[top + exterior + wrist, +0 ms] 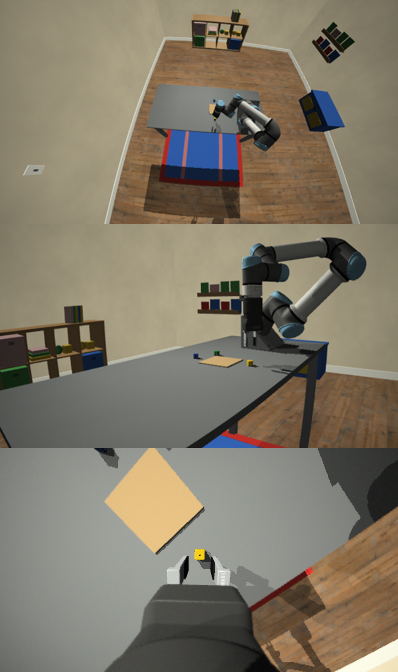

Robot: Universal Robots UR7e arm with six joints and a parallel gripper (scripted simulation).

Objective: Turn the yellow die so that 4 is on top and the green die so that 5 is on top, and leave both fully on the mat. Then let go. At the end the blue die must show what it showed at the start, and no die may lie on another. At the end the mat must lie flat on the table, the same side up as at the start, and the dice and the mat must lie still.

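Now: hand 9 cm above the yellow die. From my hand the other things lie so: tan mat 14 cm to the right, 10 cm below; blue die 27 cm to the right, 9 cm below, 1 cm behind; green die 22 cm to the right, 11 cm behind, 9 cm below.
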